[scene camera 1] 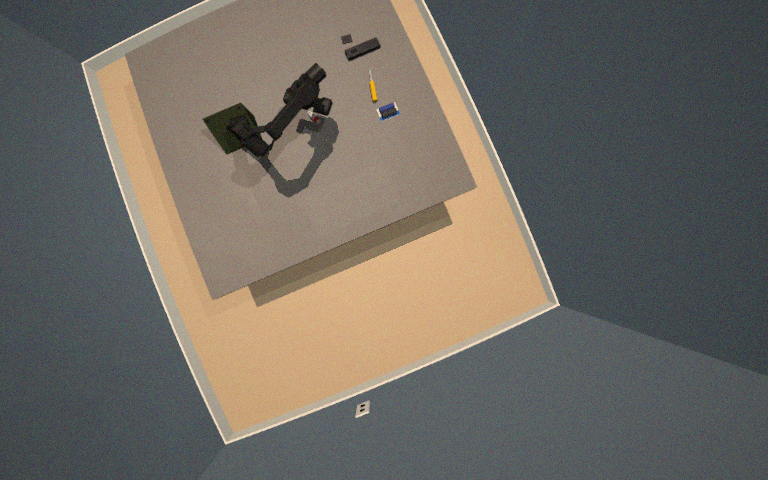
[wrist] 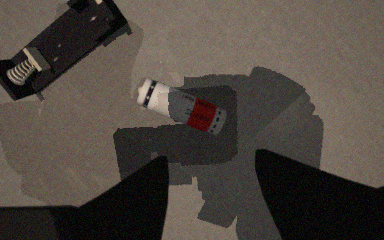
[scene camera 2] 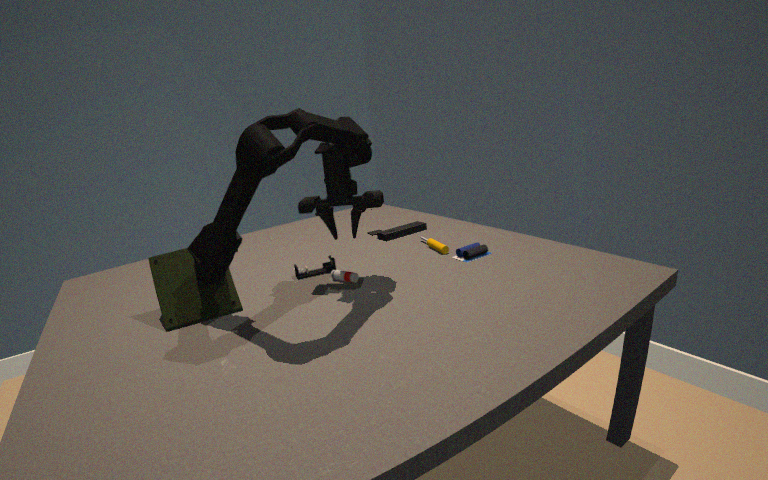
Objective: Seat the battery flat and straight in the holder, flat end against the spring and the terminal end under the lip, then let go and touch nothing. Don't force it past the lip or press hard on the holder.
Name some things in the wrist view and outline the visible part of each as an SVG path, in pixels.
My gripper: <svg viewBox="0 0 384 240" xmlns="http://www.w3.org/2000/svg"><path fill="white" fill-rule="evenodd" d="M167 157L156 157L141 167L141 169L138 169L117 183L113 188L108 189L100 196L89 200L89 202L80 207L73 205L39 207L1 206L0 240L161 240L168 204L169 171ZM255 151L255 171L263 198L271 212L272 219L277 226L282 240L384 240L384 186L374 188L353 180L350 181L266 149Z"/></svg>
A battery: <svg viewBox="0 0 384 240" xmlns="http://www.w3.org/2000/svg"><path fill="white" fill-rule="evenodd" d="M138 88L139 96L136 104L215 136L218 135L223 127L227 111L212 103L150 78L146 78L143 86Z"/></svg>
